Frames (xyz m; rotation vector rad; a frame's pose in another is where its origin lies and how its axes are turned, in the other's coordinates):
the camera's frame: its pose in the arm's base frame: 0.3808 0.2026 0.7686 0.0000 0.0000 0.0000
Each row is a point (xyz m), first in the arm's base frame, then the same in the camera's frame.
Working: the arm's base frame: its pose in the camera's frame: -0.3808 -0.2026 -0.7686 0.0000 0.0000 0.0000

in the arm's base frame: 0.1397 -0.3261 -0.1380
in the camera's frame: -0.2411 -0.5287 -0.9066
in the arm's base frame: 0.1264 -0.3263 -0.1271
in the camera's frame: -0.2544 -0.5289 -0.8957
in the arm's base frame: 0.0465 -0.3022 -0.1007
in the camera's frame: -0.3343 -0.5048 -0.8693
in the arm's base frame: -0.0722 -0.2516 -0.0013
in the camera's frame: -0.4530 -0.4542 -0.7699
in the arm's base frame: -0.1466 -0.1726 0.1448
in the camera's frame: -0.5274 -0.3752 -0.6238
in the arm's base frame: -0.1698 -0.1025 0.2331
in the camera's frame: -0.5506 -0.3051 -0.5355
